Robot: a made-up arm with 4 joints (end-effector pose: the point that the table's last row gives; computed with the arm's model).
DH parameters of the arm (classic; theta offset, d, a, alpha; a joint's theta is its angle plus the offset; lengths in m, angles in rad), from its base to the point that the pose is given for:
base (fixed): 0 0 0 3.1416
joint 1: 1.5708 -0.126 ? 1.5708
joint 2: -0.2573 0 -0.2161 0
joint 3: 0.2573 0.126 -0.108 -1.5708
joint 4: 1.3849 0 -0.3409 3.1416
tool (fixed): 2.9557 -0.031 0 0
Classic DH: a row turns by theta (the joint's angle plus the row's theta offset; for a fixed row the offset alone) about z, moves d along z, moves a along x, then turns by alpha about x.
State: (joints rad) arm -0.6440 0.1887 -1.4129 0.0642
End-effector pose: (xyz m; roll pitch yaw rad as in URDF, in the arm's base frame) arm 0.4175 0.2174 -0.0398 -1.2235 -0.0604 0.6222
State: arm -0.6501 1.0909 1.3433 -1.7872
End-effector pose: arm 0.2780 -0.3779 0.5836 -2.9600 -0.6876 -1.2023
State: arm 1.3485 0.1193 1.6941 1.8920
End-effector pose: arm 0.0033 -0.0813 -0.1193 -2.2356 1.1708 1.1677
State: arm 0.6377 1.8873 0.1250 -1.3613
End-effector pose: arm -0.1843 -0.4739 0.7607 2.7271 -1.0851 -1.7468
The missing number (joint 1, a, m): 0.314
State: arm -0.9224 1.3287 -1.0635 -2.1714
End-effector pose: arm -0.1766 -0.0109 0.3772 -0.1523 -0.2180 3.1105
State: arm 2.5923 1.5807 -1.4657 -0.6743
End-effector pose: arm -0.2415 -0.2727 0.3468 0.0900 -0.0717 -1.9212
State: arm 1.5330 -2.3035 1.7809 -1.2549
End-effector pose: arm -0.1171 -0.1747 -0.2421 -0.1771 0.4943 -0.3229
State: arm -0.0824 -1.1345 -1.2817 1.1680
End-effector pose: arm 0.3278 -0.1383 0.0530 -2.8071 -0.6565 1.1355
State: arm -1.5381 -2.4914 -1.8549 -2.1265
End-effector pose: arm 0.6096 -0.1243 0.3899 -2.1992 -0.9161 -1.0806
